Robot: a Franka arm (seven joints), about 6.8 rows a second.
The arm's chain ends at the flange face. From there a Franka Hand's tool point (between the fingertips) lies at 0.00 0.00 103.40 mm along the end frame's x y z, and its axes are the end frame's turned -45 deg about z.
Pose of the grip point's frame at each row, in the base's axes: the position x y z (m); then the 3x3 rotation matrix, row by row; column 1 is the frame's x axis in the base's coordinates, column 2 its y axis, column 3 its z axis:
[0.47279 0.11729 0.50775], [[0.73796 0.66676 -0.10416], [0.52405 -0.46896 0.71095], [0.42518 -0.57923 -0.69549]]
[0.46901 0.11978 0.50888], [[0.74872 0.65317 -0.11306], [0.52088 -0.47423 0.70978], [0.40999 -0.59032 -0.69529]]
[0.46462 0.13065 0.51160], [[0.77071 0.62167 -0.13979], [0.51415 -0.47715 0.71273], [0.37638 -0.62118 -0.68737]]
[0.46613 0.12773 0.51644], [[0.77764 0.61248 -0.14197], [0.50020 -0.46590 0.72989], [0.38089 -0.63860 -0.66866]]
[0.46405 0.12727 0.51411], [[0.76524 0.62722 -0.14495], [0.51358 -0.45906 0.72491], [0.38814 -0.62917 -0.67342]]
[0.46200 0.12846 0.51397], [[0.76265 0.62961 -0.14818], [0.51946 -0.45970 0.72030], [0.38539 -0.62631 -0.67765]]
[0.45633 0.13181 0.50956], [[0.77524 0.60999 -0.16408], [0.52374 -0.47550 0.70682], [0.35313 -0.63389 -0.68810]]
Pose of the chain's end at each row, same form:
[0.48356 0.04378 0.57966], [[0.99329 -0.05035 -0.10416], [0.03895 -0.70216 0.71095], [-0.10893 -0.71023 -0.69549]]
[0.48070 0.04639 0.58077], [[0.99129 -0.06756 -0.11306], [0.03299 -0.70365 0.70978], [-0.12751 -0.70733 -0.69529]]
[0.47907 0.05695 0.58267], [[0.98456 -0.10539 -0.13979], [0.02616 -0.70095 0.71273], [-0.17310 -0.70538 -0.68737]]
[0.48081 0.05226 0.58558], [[0.98296 -0.11679 -0.14197], [0.02425 -0.68314 0.72989], [-0.18223 -0.72089 -0.66866]]
[0.47904 0.05231 0.58374], [[0.98462 -0.09759 -0.14495], [0.03855 -0.68776 0.72491], [-0.17043 -0.71935 -0.67342]]
[0.47732 0.05398 0.58404], [[0.98448 -0.09407 -0.14818], [0.04226 -0.69237 0.72030], [-0.17036 -0.71538 -0.67765]]
[0.47330 0.05872 0.58071], [[0.97951 -0.11685 -0.16408], [0.03411 -0.70657 0.70682], [-0.19853 -0.69793 -0.68810]]

